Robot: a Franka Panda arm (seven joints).
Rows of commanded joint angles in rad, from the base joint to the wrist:
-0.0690, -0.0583, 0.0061, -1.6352, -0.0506, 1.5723, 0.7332
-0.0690, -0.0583, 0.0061, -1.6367, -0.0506, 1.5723, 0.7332
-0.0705, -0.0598, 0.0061, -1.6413, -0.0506, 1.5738, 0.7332
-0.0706, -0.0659, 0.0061, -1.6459, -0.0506, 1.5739, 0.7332
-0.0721, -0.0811, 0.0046, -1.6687, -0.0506, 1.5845, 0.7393
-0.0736, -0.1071, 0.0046, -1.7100, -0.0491, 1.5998, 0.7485
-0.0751, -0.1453, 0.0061, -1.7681, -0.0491, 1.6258, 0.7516
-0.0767, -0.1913, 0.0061, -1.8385, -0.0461, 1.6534, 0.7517
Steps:
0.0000, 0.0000, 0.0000, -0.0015, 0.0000, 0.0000, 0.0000
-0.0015, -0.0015, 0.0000, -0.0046, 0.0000, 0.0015, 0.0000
-0.0001, -0.0061, 0.0000, -0.0046, 0.0000, 0.0001, 0.0000
-0.0015, -0.0152, -0.0015, -0.0228, 0.0000, 0.0106, 0.0061
-0.0015, -0.0260, 0.0000, -0.0413, 0.0015, 0.0153, 0.0092
-0.0015, -0.0382, 0.0015, -0.0581, 0.0000, 0.0260, 0.0031
-0.0016, -0.0460, 0.0000, -0.0704, 0.0030, 0.0276, 0.0001

